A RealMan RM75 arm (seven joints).
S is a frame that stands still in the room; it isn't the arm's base.
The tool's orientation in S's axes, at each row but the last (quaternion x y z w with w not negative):
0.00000 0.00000 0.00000 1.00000
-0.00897 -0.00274 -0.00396 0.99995
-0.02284 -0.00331 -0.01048 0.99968
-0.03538 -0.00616 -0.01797 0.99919
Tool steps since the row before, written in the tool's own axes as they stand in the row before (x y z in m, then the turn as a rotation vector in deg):
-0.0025 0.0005 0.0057 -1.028 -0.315 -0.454
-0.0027 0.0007 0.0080 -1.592 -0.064 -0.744
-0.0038 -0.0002 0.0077 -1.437 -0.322 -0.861
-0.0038 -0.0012 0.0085 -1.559 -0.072 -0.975
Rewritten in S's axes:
-0.0025 0.0005 0.0057 -1.028 -0.315 -0.454
-0.0027 0.0009 0.0080 -1.588 -0.065 -0.752
-0.0039 0.0002 0.0077 -1.438 -0.331 -0.856
-0.0039 -0.0005 0.0085 -1.550 -0.086 -0.989

